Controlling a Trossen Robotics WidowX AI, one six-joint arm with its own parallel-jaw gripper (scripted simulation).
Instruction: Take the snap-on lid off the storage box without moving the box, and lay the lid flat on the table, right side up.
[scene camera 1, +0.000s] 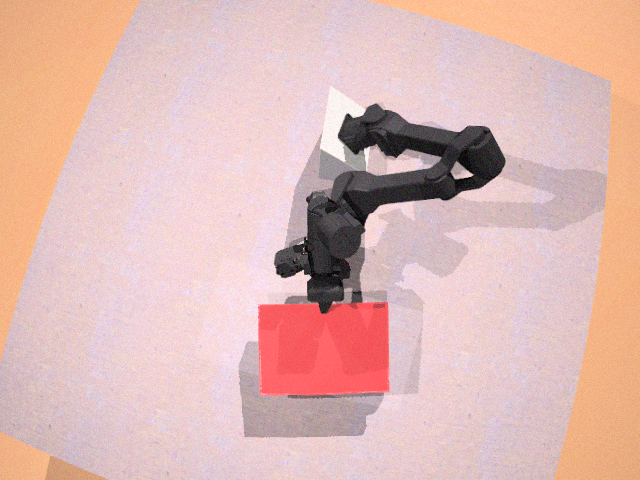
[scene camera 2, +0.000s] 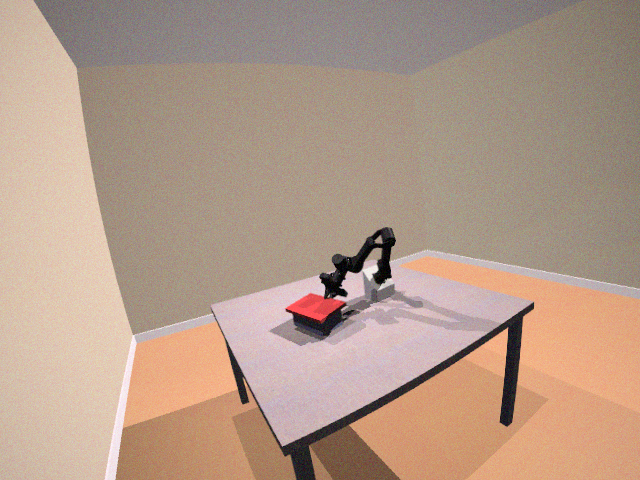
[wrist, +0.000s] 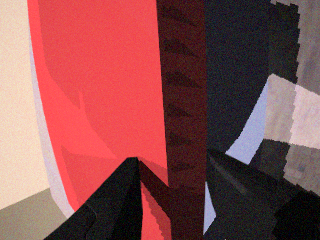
I see my gripper (scene camera 1: 323, 309), a red lid (scene camera 1: 301, 351) and a storage box (wrist: 237, 46).
The red lid shows as well in scene camera 2 (scene camera 2: 315, 308) and in the wrist view (wrist: 112, 86). My gripper also shows in the wrist view (wrist: 171, 164).
